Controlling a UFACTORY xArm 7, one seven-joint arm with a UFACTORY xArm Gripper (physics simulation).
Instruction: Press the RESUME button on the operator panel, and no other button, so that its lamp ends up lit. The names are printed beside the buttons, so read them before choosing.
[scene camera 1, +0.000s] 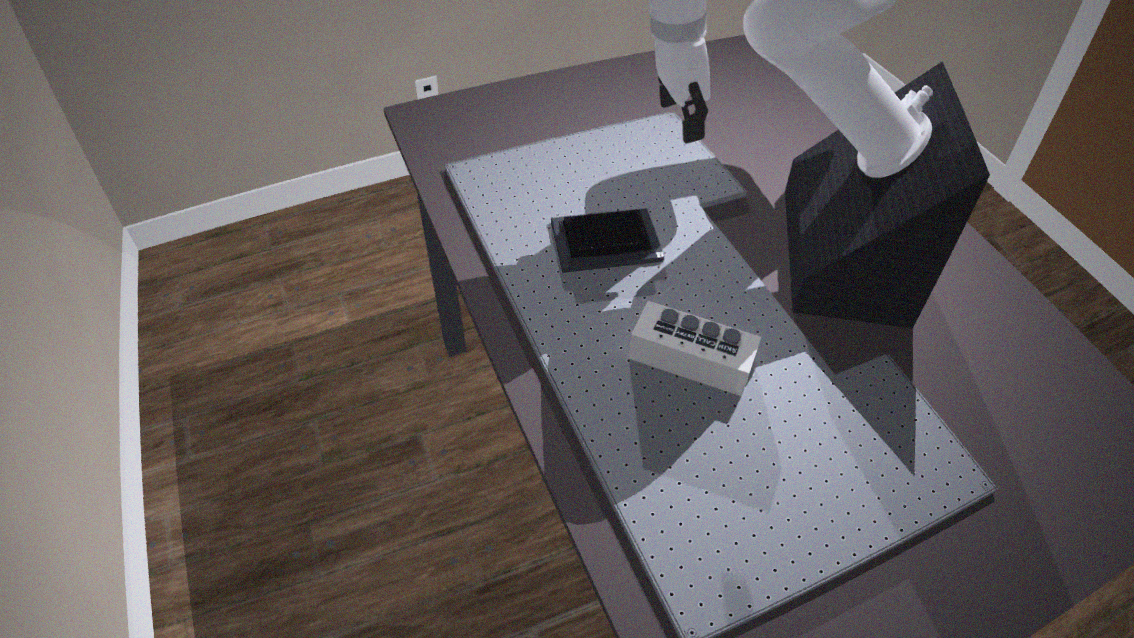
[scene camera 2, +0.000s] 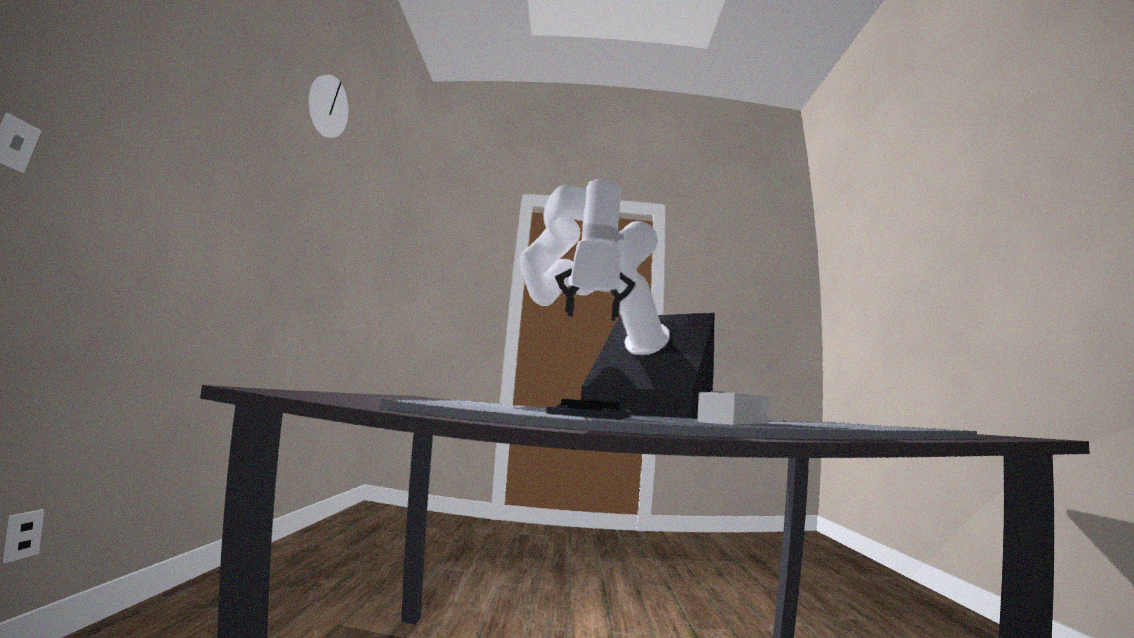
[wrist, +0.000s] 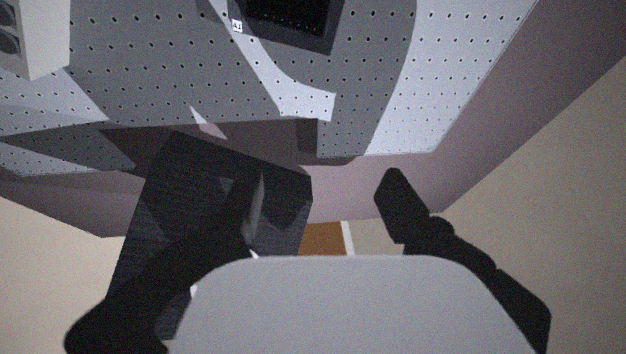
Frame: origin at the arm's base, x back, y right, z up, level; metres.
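Where they show: gripper, fingertip midpoint: (scene camera 1: 682, 121) (scene camera 2: 591, 318) (wrist: 323, 179); arm's base, origin of the base link: (scene camera 1: 895, 145) (scene camera 2: 647, 340).
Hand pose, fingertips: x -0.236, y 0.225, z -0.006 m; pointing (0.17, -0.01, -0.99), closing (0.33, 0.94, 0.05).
Things, the pixels of their top centre, and the offset from my fingertips. Level surfaces: height alone.
- operator panel, middle of its top: (scene camera 1: 697, 334) (scene camera 2: 736, 392) dx -0.167, dy -0.246, dz -0.141 m
- SKIP, middle of its top: (scene camera 1: 727, 348) dx -0.147, dy -0.286, dz -0.144 m
- CALL, middle of its top: (scene camera 1: 706, 341) dx -0.163, dy -0.261, dz -0.144 m
- black device, middle of its top: (scene camera 1: 606, 229) (scene camera 2: 592, 401) dx -0.120, dy +0.017, dz -0.171 m
- perforated board, its level: dz -0.197 m
- table, its level: dz -0.210 m
The operator panel (scene camera 1: 688, 363) (scene camera 2: 720, 407) (wrist: 47, 40) is a pale box on the perforated board, with a row of several dark round buttons on top. In scene camera 1, the label nearest the right end reads SKIP (scene camera 1: 727, 347) and the one beside it reads CALL (scene camera 1: 705, 342). The two labels to the left are too small to read surely. The small dots by the labels look dark, with no lit lamp visible. My gripper (scene camera 1: 680, 117) (scene camera 2: 592, 313) (wrist: 323, 179) is open and empty, high above the table and well away from the panel, beyond the black keypad-like device.
The black device (scene camera 1: 606, 235) (scene camera 2: 588, 408) (wrist: 290, 17) lies on the perforated board (scene camera 1: 507, 178) between the panel and the far end. A tall dark pedestal (scene camera 1: 856, 277) (scene camera 2: 681, 380) (wrist: 185, 175) carries the arm's base beside the board. The table (scene camera 1: 555, 87) extends around them.
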